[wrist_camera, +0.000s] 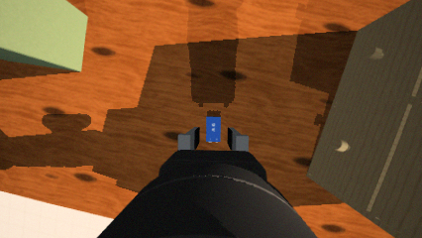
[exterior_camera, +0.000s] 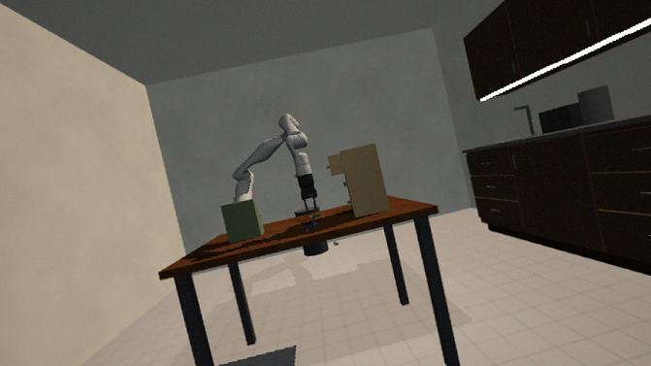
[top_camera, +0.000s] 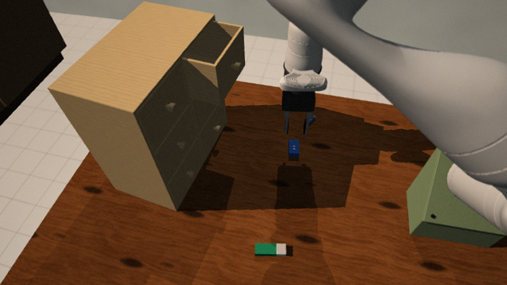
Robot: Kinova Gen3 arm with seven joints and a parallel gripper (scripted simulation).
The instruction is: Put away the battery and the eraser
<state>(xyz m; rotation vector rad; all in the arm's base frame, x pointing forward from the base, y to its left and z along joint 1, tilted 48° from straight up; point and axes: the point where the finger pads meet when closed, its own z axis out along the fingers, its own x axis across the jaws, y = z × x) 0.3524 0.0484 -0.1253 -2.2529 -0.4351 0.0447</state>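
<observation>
My hand is 1 cm to the left of the nine-volt battery and 9 cm above it. Also, from my hand: eraser (4 cm behind, 27 cm to the left, 9 cm below); then small blue stick (1 cm behind, 11 cm to the right, 9 cm below).
</observation>
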